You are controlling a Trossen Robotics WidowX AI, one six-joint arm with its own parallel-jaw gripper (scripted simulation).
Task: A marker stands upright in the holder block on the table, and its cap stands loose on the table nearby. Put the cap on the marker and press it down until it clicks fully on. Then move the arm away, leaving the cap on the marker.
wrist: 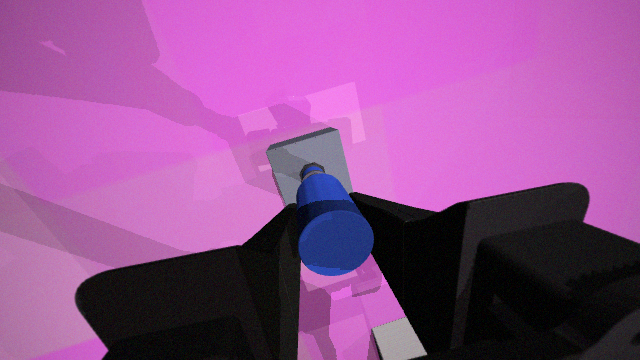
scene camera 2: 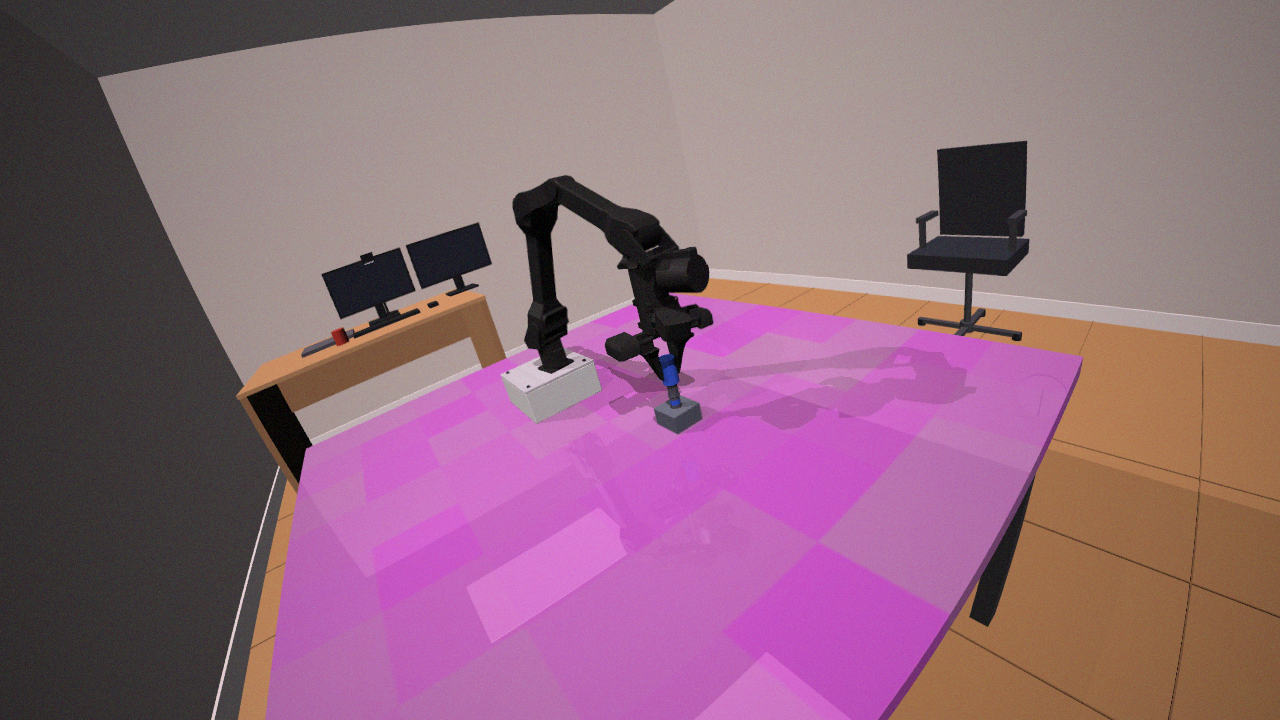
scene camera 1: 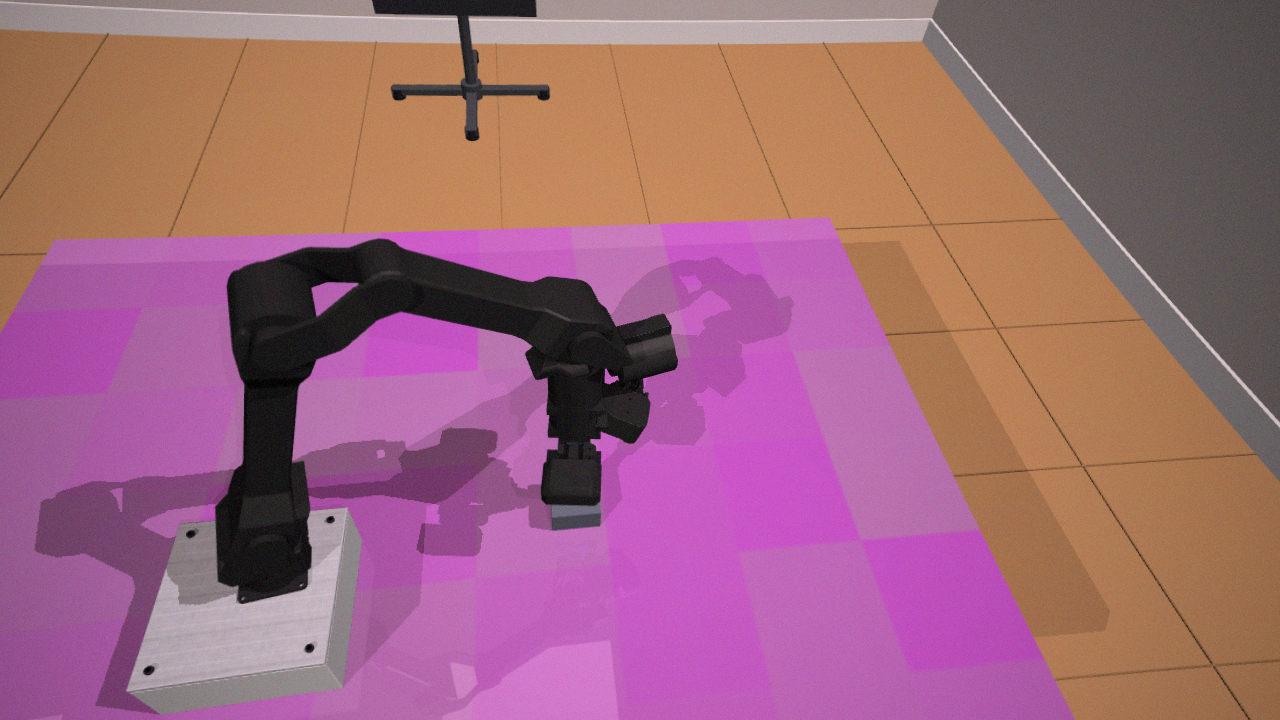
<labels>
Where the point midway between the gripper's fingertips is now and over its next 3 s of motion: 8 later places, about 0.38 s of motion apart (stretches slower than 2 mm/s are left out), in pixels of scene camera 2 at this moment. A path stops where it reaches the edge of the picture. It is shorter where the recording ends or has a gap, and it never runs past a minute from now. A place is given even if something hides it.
My gripper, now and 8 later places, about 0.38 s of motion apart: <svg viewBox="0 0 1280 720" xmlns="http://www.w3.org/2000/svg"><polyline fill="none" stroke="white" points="669,376 671,385 670,382 664,356 662,356 663,360 665,368 667,374 661,345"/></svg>
</labels>
